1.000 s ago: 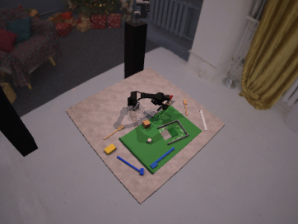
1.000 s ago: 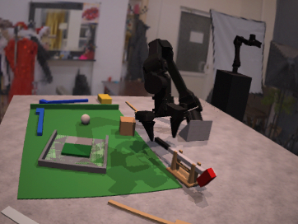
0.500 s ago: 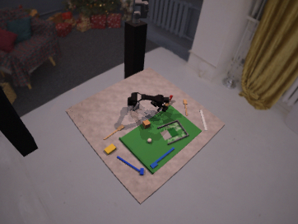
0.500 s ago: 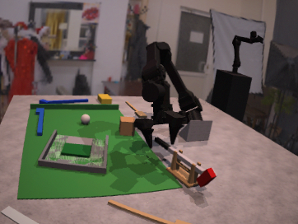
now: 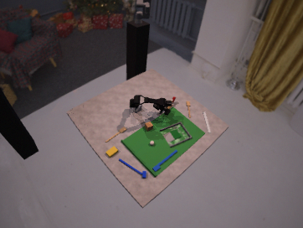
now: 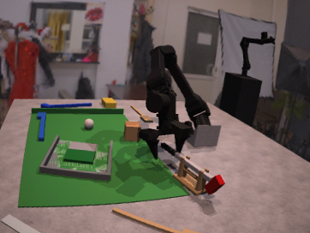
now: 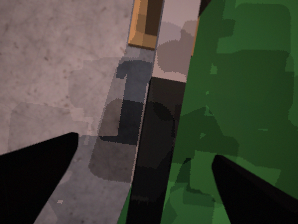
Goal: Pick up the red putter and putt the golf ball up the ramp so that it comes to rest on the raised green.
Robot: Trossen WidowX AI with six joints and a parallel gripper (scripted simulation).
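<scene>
The brown cube is 50 mm ahead of my gripper tip and 230 mm to the right of it. Round my gripper tip: red putter 30 mm behind, 110 mm to the left, 30 mm above; then white golf ball 220 mm ahead, 340 mm to the right, 10 mm below; then small wooden fence 30 mm behind, 130 mm to the left.
</scene>
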